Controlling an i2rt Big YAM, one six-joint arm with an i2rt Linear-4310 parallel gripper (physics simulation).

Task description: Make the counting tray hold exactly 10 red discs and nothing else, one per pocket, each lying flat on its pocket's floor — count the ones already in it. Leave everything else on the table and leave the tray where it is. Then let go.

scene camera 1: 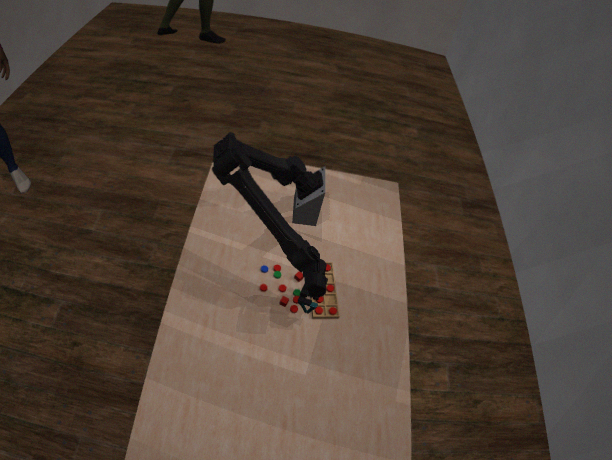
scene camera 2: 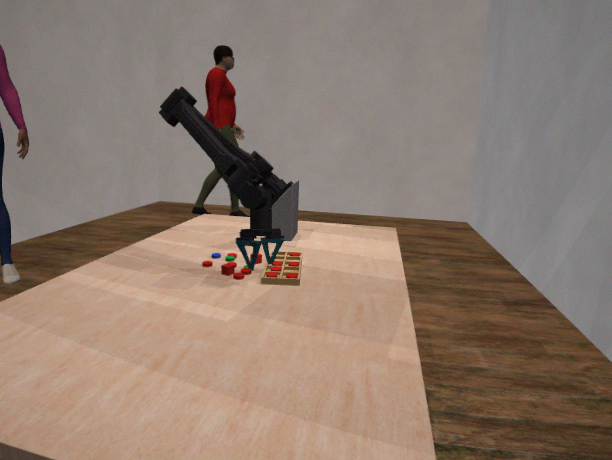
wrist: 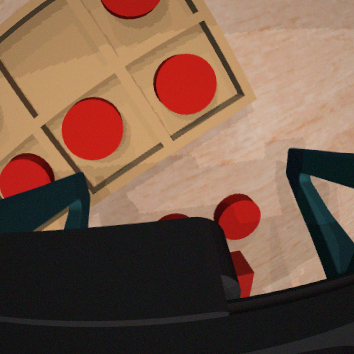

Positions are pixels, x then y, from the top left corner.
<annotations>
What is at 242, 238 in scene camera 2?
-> My gripper.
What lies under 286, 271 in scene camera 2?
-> A wooden counting tray.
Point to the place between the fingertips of my gripper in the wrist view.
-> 188, 172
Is my gripper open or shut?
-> Open.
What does my gripper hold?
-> Nothing.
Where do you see a wooden counting tray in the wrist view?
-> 59, 59
</annotations>
